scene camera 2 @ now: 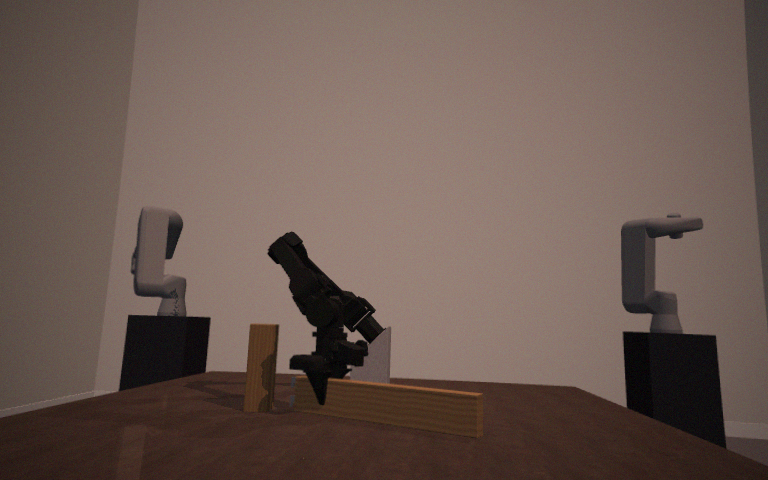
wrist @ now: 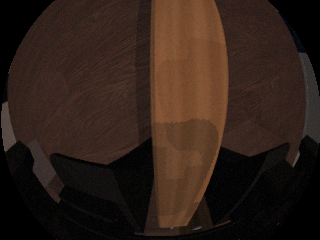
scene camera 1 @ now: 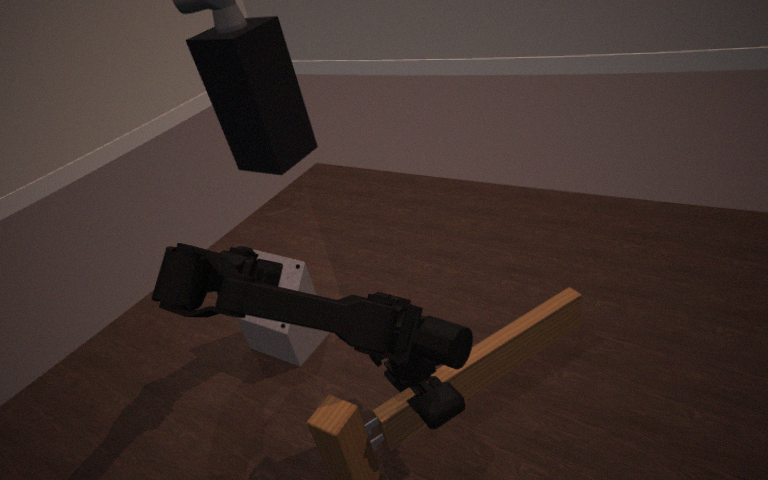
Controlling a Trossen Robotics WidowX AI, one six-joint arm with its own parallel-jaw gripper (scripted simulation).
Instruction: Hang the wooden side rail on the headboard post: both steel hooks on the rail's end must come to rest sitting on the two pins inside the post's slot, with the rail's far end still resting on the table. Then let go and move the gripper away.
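Scene camera 2 shows the gripper, and the wrist view has the gripper in it too. Besides the gripper, the pictures show a wooden side rail and a headboard post.
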